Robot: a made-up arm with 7 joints. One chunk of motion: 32 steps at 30 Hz.
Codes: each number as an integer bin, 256 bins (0 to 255) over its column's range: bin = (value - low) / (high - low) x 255, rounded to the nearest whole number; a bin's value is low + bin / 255 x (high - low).
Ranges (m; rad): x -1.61..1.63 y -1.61..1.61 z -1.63..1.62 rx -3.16..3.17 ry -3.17..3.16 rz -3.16..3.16
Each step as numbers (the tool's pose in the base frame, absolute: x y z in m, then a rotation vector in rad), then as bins.
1 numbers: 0.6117 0.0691 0.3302 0.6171 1.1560 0.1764
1 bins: 175 133 154 152 174 135
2 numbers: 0.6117 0.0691 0.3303 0.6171 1.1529 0.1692
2 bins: 175 133 154 152 174 134
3 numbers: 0.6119 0.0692 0.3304 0.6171 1.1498 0.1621
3 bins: 175 133 154 152 174 134
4 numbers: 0.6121 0.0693 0.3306 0.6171 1.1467 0.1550
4 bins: 175 133 154 152 174 134
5 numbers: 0.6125 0.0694 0.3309 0.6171 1.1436 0.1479
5 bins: 175 133 154 152 174 133
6 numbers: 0.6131 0.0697 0.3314 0.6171 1.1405 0.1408
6 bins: 175 133 154 152 174 133
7 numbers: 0.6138 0.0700 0.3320 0.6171 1.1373 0.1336
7 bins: 175 133 154 152 174 133
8 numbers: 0.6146 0.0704 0.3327 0.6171 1.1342 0.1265
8 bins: 175 133 154 152 173 133
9 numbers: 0.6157 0.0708 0.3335 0.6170 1.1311 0.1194
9 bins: 175 133 154 152 173 132
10 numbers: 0.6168 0.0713 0.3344 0.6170 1.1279 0.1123
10 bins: 175 133 154 152 173 132
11 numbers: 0.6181 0.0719 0.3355 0.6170 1.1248 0.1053
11 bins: 175 133 154 152 173 132
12 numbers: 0.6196 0.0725 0.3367 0.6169 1.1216 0.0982
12 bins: 175 133 154 152 173 131
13 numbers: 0.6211 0.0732 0.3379 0.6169 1.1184 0.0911
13 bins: 176 133 154 152 173 131
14 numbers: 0.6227 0.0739 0.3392 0.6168 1.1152 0.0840
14 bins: 176 133 155 152 173 131
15 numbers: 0.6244 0.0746 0.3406 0.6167 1.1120 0.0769
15 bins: 176 133 155 152 172 131
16 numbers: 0.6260 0.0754 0.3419 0.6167 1.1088 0.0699
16 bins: 176 133 155 152 172 130
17 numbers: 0.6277 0.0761 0.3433 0.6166 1.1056 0.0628
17 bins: 176 134 155 152 172 130
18 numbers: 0.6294 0.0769 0.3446 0.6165 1.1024 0.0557
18 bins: 176 134 155 152 172 130
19 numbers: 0.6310 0.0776 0.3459 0.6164 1.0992 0.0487
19 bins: 176 134 155 152 172 129
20 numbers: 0.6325 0.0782 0.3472 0.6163 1.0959 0.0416
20 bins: 176 134 155 152 172 129
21 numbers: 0.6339 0.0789 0.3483 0.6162 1.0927 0.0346
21 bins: 177 134 155 152 172 129
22 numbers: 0.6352 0.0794 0.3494 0.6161 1.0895 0.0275
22 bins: 177 134 155 152 172 129
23 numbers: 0.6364 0.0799 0.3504 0.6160 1.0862 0.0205
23 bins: 177 134 155 152 171 128
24 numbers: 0.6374 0.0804 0.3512 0.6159 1.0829 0.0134
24 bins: 177 134 155 152 171 128
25 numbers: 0.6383 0.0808 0.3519 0.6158 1.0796 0.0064
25 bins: 177 134 156 152 171 128
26 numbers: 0.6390 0.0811 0.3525 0.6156 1.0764 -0.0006
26 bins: 177 134 156 152 171 127
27 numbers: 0.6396 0.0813 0.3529 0.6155 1.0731 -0.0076
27 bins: 177 134 156 152 171 127
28 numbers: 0.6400 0.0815 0.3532 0.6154 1.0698 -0.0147
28 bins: 177 134 156 152 171 127
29 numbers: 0.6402 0.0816 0.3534 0.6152 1.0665 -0.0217
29 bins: 177 134 156 152 171 127
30 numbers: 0.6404 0.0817 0.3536 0.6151 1.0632 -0.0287
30 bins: 177 134 156 152 171 126
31 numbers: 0.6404 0.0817 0.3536 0.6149 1.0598 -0.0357
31 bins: 177 134 156 152 170 126
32 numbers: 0.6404 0.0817 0.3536 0.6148 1.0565 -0.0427
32 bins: 177 134 156 152 170 126
